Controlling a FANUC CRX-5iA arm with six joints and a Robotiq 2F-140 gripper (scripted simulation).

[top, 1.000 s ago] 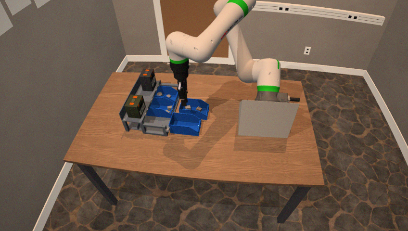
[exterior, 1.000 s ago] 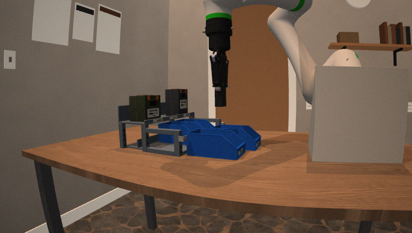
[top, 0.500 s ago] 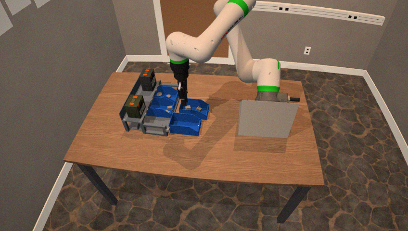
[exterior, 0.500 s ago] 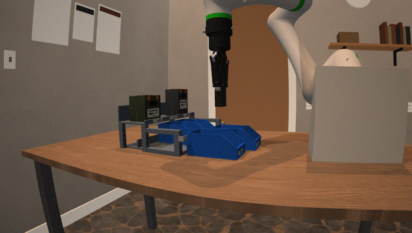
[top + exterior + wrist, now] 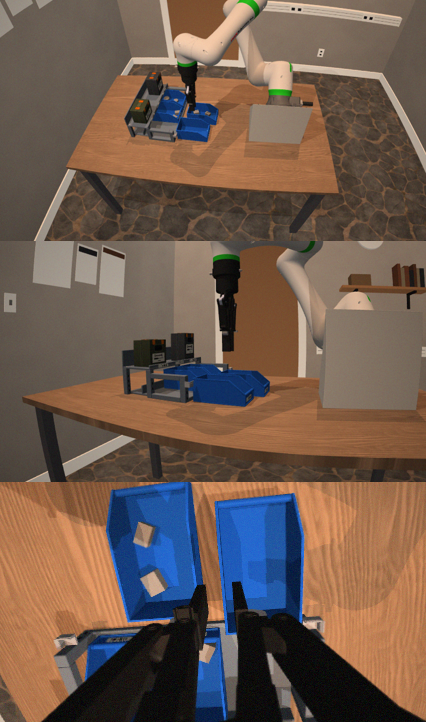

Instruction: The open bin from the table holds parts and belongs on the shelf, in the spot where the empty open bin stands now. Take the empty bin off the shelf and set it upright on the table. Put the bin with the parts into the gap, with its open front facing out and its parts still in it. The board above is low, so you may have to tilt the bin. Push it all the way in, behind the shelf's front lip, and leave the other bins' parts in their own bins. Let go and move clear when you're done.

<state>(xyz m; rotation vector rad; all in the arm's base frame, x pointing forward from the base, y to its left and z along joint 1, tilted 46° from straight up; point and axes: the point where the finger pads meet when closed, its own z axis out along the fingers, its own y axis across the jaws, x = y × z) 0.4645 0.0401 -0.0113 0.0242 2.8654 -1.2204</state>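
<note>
Now: the tan part 60 mm behind my hand, 110 mm to the right of it and 180 mm below it. Also, from my hand: black box (280 mm ahead, 190 mm to the right, 20 mm below); grey shelf (210 mm ahead, 70 mm to the right, 120 mm below).
</note>
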